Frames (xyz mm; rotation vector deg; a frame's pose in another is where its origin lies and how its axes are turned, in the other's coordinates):
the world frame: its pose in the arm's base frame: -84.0 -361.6 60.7 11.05 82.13 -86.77
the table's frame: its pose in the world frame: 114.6 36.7 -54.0 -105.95 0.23 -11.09
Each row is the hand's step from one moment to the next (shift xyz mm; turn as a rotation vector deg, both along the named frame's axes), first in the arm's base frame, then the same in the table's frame.
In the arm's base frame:
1: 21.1 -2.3 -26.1 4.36 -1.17 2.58
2: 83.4 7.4 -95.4 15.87 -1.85 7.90
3: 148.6 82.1 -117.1 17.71 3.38 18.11
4: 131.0 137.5 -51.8 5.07 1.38 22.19
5: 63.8 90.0 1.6 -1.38 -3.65 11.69
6: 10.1 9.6 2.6 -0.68 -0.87 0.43
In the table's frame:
1: 6.3 -12.9 30.4 -2.86 -4.33 -0.34
2: 9.5 -40.9 119.8 -11.13 -13.90 0.77
3: -58.7 -34.4 194.7 -21.34 -13.23 -4.72
4: -124.0 5.9 152.8 -16.21 -6.06 -14.85
5: -90.9 14.4 60.8 -3.70 -3.22 -11.31
6: -12.7 -1.2 6.1 0.65 -0.16 -0.98

